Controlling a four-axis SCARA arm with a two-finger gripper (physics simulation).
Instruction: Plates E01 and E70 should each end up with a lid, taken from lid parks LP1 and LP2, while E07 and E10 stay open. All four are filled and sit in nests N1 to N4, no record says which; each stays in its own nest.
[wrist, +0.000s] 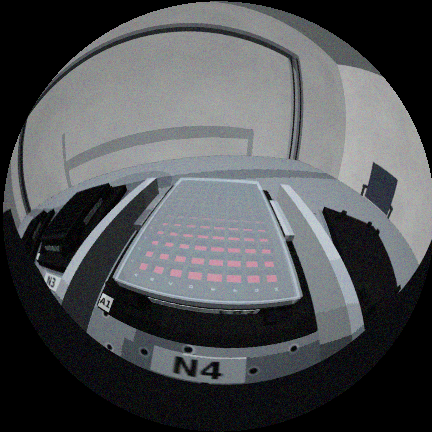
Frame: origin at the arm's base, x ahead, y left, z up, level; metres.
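Seen in the pictures: gripper, between the fingertips: (216, 189).
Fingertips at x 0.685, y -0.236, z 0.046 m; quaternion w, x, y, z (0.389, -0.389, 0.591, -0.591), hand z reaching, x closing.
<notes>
A point is followed by its place in that frame.
A clear lid (207, 296) {y -0.205, x 0.606, z 0.041 m} lies level over the black plate (239, 312) {y -0.217, x 0.598, z 0.028 m} in nest N4 (270, 367); pink-filled wells show through it. The lid's front edge comes down close to the plate's front label and covers part of it, so the plate's code cannot be read. Whether the lid rests fully on the plate cannot be told. My gripper (216, 189) {y -0.236, x 0.685, z 0.046 m} is shut on the lid, with one finger pad at its left side and one at its right. A black plate (75, 217) {y -0.091, x 0.696, z 0.039 m} stands at nest N3 (51, 281) on the left; its code is too small to read.
A black, flat-topped fixture (360, 250) {y -0.353, x 0.580, z 0.023 m} with small tabs lies to the right of my right finger. Another dark object shows at the far left edge. A dark blue chair (382, 187) stands at the far right, and a pale wall is behind.
</notes>
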